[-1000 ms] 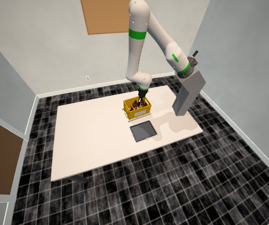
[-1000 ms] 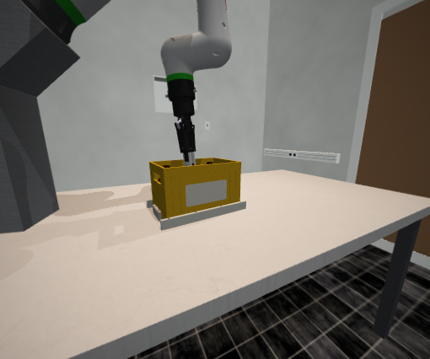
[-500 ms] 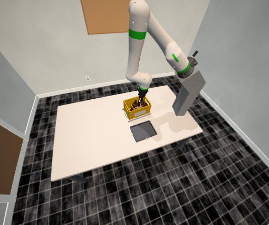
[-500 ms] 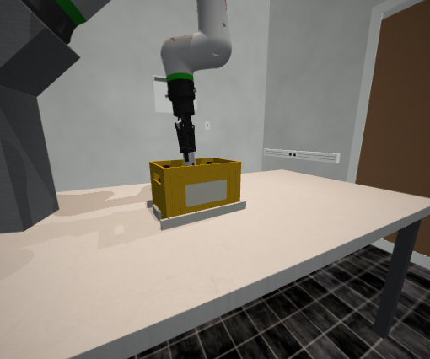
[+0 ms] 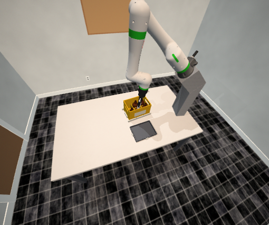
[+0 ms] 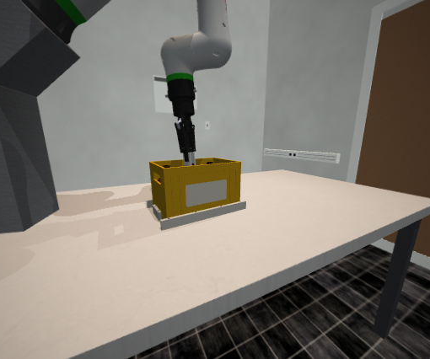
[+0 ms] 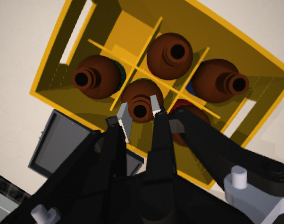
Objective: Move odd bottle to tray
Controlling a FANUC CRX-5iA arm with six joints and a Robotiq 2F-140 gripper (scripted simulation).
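Right now my hand is 80 mm above the brown bottle. Round my hand: crate 10 mm behind, 50 mm to the right, 90 mm below; dark grey tray 100 mm ahead, 210 mm to the left, 160 mm below.
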